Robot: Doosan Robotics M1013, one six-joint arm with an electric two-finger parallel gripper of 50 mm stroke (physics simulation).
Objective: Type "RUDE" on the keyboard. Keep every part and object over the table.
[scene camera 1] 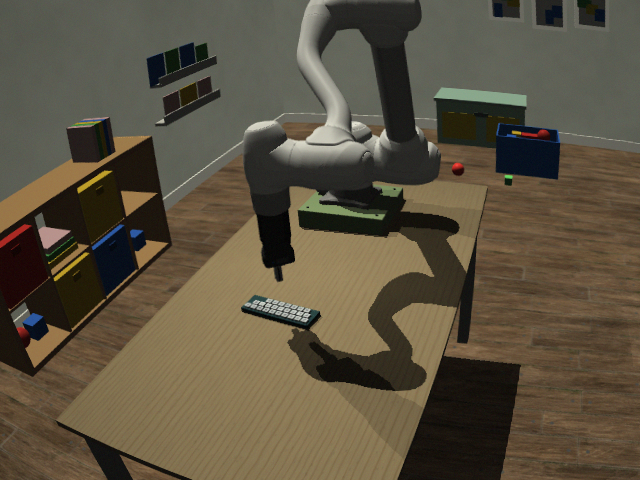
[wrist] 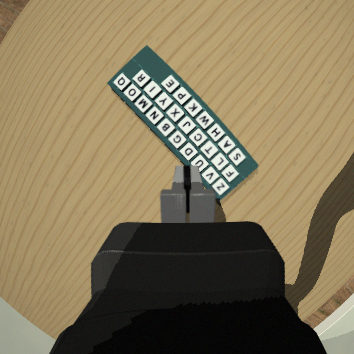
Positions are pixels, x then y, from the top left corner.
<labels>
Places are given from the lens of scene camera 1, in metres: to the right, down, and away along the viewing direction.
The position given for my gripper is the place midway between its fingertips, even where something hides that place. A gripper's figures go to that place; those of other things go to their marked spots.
my gripper (scene camera 1: 279, 279): -0.10, 0.10, 1.44
keyboard (scene camera 1: 276, 310): -0.12, 0.19, 1.53
</labels>
